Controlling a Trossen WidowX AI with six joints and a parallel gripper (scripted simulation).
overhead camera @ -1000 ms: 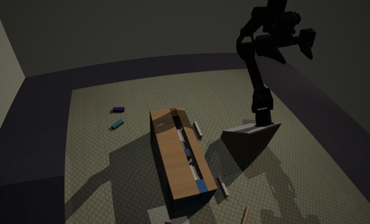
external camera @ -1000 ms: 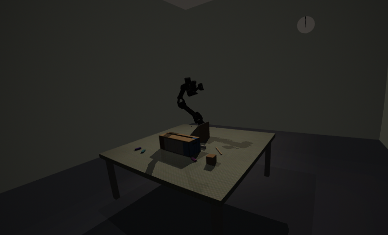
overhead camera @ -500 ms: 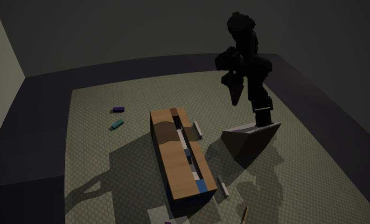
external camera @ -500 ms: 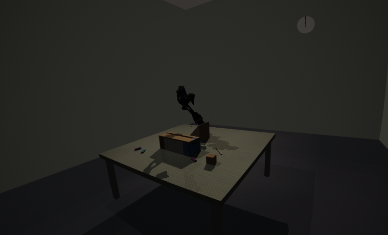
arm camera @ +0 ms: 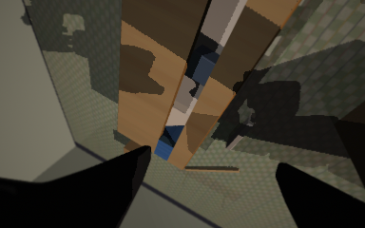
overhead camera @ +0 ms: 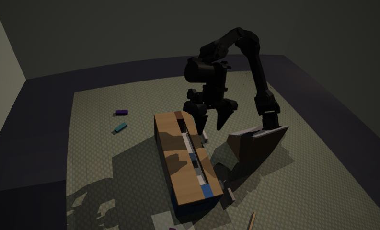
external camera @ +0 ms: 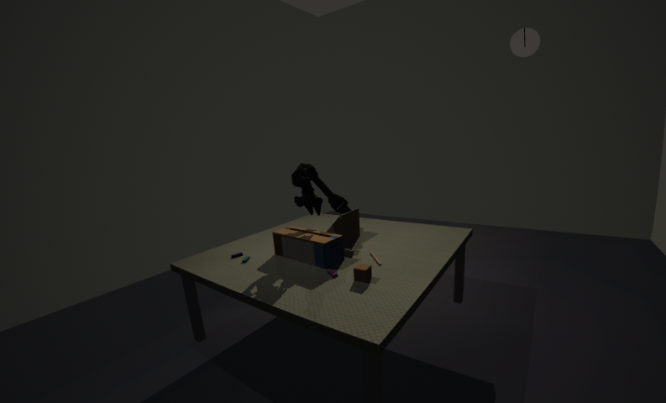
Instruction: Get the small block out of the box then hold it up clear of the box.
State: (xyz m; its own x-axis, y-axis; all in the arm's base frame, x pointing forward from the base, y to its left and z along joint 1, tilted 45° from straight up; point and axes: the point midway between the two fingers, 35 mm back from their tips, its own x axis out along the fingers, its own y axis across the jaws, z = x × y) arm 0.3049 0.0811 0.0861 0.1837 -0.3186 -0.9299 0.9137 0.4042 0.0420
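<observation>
The wooden-topped box is 3 cm ahead of my gripper tip, 1 cm to the right of it and 15 cm below it. From my gripper tip the other things lie so: thin wooden stick 7 cm behind, 32 cm to the left, 21 cm below; then brown cube 15 cm ahead, 39 cm to the left, 19 cm below; then grey-blue block 5 cm ahead, 13 cm below.
</observation>
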